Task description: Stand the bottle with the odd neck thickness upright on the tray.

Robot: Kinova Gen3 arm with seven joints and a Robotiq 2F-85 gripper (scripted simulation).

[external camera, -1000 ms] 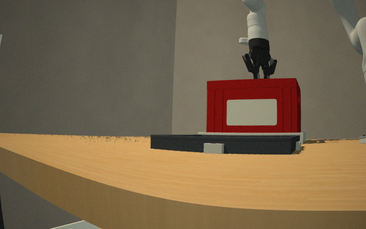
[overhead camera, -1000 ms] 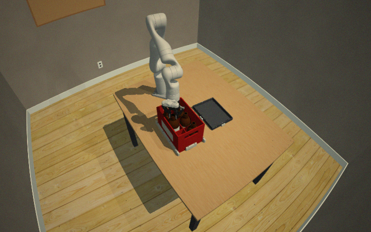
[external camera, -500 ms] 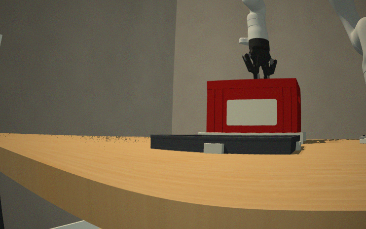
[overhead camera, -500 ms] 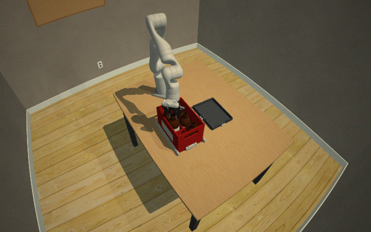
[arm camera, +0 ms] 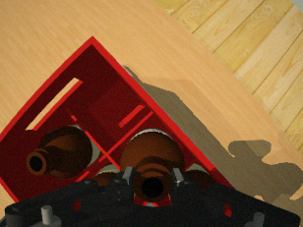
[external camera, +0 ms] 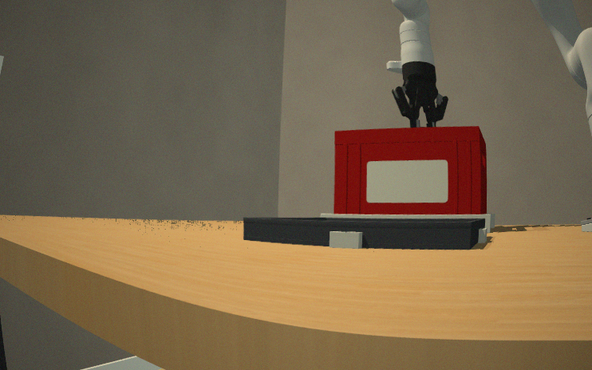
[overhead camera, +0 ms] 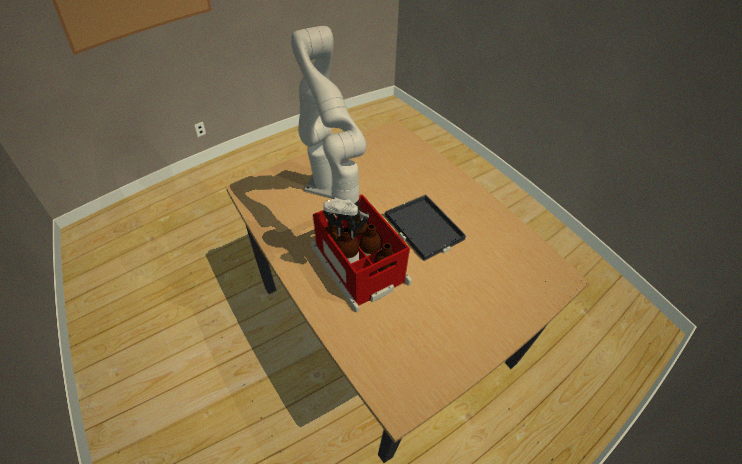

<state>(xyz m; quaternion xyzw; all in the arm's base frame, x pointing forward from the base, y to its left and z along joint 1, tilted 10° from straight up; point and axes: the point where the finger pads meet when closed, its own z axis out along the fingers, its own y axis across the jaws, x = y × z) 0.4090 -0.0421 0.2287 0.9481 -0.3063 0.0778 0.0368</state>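
The red crate lies 110 mm below my hand, 40 mm to the left of it and 10 mm behind it. Round my hand: dark grey tray (330 mm to the left, 180 mm below, 80 mm behind); glass bottle (110 mm below, 100 mm to the left, 70 mm ahead).
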